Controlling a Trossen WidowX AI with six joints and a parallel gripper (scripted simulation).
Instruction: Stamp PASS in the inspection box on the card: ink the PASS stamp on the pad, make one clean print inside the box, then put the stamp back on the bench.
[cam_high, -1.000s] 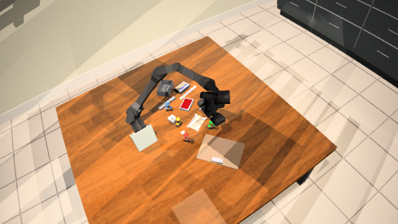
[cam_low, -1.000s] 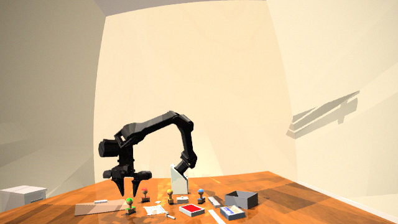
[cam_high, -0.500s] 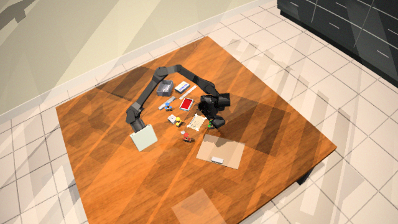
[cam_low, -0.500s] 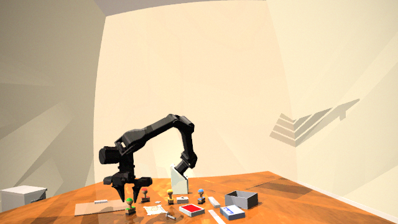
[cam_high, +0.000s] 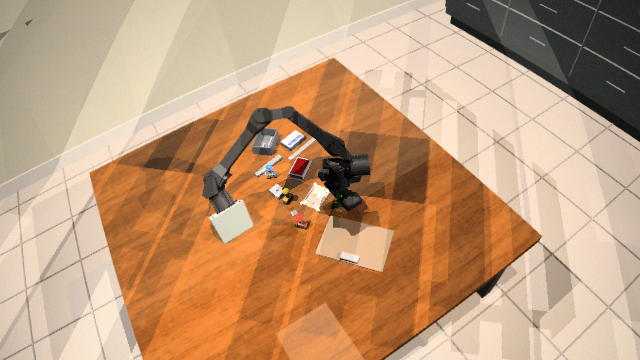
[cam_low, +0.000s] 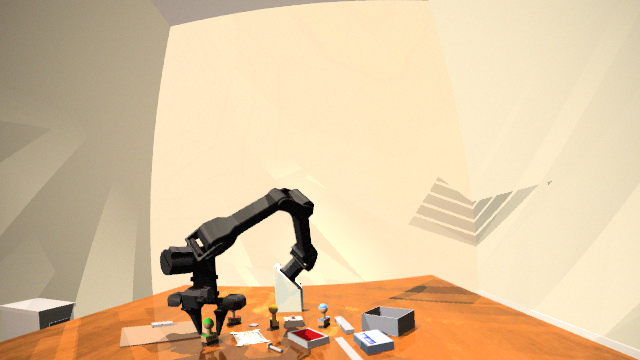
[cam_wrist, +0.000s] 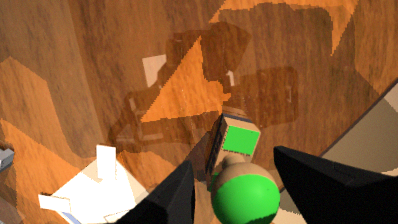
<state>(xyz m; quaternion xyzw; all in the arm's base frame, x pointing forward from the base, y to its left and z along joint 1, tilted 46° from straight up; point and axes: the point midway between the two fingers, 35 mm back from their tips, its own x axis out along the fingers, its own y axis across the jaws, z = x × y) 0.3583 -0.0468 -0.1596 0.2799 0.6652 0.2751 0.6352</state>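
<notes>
The red ink pad lies 23 cm to the left of my gripper tip, 3 cm behind it and 2 cm below it. Also, from my gripper tip: red-knobbed stamp: 16 cm behind, 1 cm to the left; white card: 8 cm to the left, 5 cm behind, 2 cm below; green-knobbed stamp: right at my gripper tip.
</notes>
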